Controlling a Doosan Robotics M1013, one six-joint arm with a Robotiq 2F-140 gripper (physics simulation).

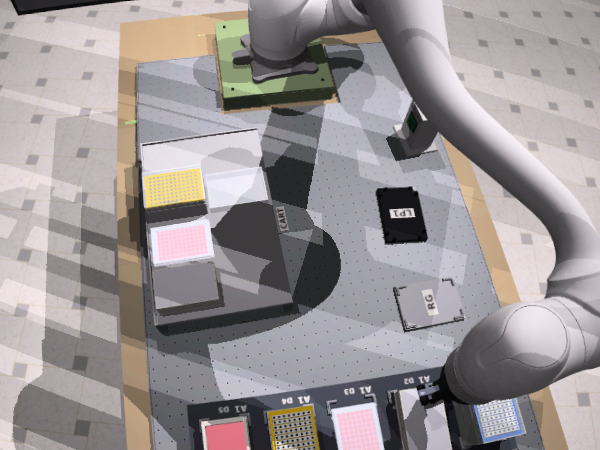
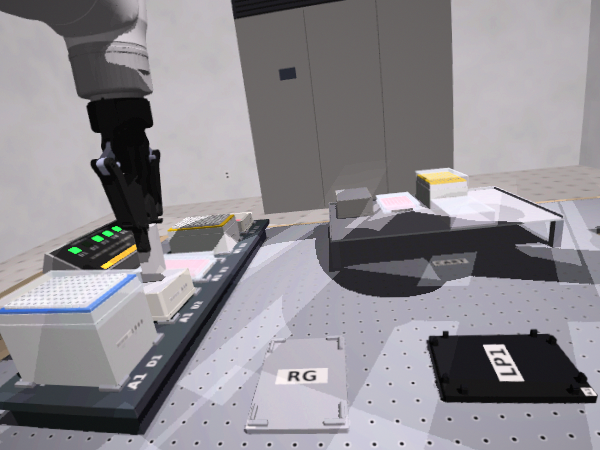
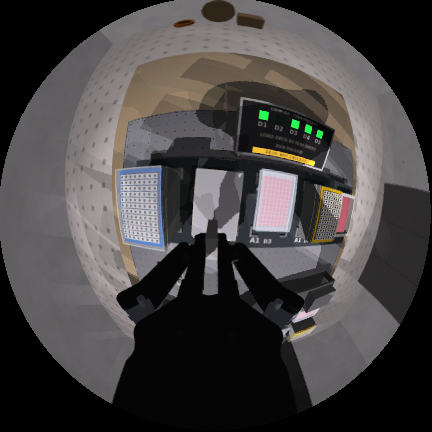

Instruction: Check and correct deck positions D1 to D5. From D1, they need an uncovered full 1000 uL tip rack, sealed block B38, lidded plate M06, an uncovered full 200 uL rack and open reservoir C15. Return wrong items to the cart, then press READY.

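Places are measured from the arm's base along level axes (x up, y left, z back), in centimetres.
Pixels of known places: gripper, between the fingertips: (image 2: pixel 154 271) (image 3: pixel 212 227); arm's base, origin of its link: (image 1: pixel 278 55).
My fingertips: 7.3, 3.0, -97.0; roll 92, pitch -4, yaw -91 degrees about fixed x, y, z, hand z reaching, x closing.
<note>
For each thing: its middle in the pictures, then the offset to it from my fingertips, as dx, dy, dz. "pt": a spot on its surface instead.
- D2, middle of its body: (image 2: pixel 142 294) (image 3: pixel 216 204) (image 1: pixel 422 420) -3.8, -0.9, -3.3
- blue-framed rack, middle of its body: (image 2: pixel 70 296) (image 3: pixel 140 207) (image 1: pixel 493 404) +2.6, +11.2, -4.6
- yellow-framed rack, middle of its body: (image 1: pixel 294 443) (image 2: pixel 204 234) (image 3: pixel 320 213) -3.0, -25.7, -0.2
- red-filled reservoir, middle of its body: (image 2: pixel 224 224) (image 3: pixel 341 214) -4.6, -38.0, +1.3
- panel, a spot on its surface: (image 3: pixel 285 132) (image 2: pixel 102 246) pt +0.7, -13.7, -16.0
- yellow rack, middle of its body: (image 1: pixel 173 188) (image 2: pixel 439 178) (image 3: pixel 301 331) +0.7, -37.2, +56.1
- grey block, middle of its body: (image 1: pixel 186 287) (image 2: pixel 353 201) (image 3: pixel 318 298) -3.1, -38.8, +34.5
- clear flat item, middle of its body: (image 1: pixel 236 189) (image 2: pixel 460 210) -3.9, -23.8, +55.1
- RG, middle of its body: (image 2: pixel 302 376) (image 1: pixel 429 302) -10.5, +12.1, +20.3
- LP1, middle of its body: (image 2: pixel 502 361) (image 1: pixel 402 213) -10.2, +13.9, +42.9
My gripper (image 1: pixel 430 395) (image 2: pixel 151 276) (image 3: pixel 212 227) is shut and empty, pointing down at the pale block at D2 (image 1: pixel 425 422) (image 2: pixel 172 295) (image 3: pixel 205 187); its tips are at or just above the block's top. A blue-framed rack (image 1: pixel 500 421) (image 2: pixel 120 340) (image 3: pixel 141 207) at D1 has a clear cover. A pink plate (image 1: pixel 356 425) (image 2: pixel 189 265) (image 3: pixel 275 200) is at D3. A yellow-framed rack (image 1: pixel 294 430) (image 2: pixel 200 241) (image 3: pixel 328 215) at D4 shows dark holes. A red-filled reservoir (image 1: pixel 226 437) (image 3: pixel 344 215) is at D5. Block and reservoir codes are unreadable.
The panel (image 2: pixel 90 250) (image 3: pixel 285 132) has green lamps D1, D3, D4, D5; D2 is dark. The cart (image 1: pixel 235 142) holds a yellow rack (image 1: pixel 174 187) (image 2: pixel 442 187), pink plate (image 1: pixel 181 242), grey block (image 1: pixel 186 285) and clear flat item (image 1: pixel 236 187). Stands RG (image 2: pixel 300 405) and LP1 (image 2: pixel 465 370) lie nearby.
</note>
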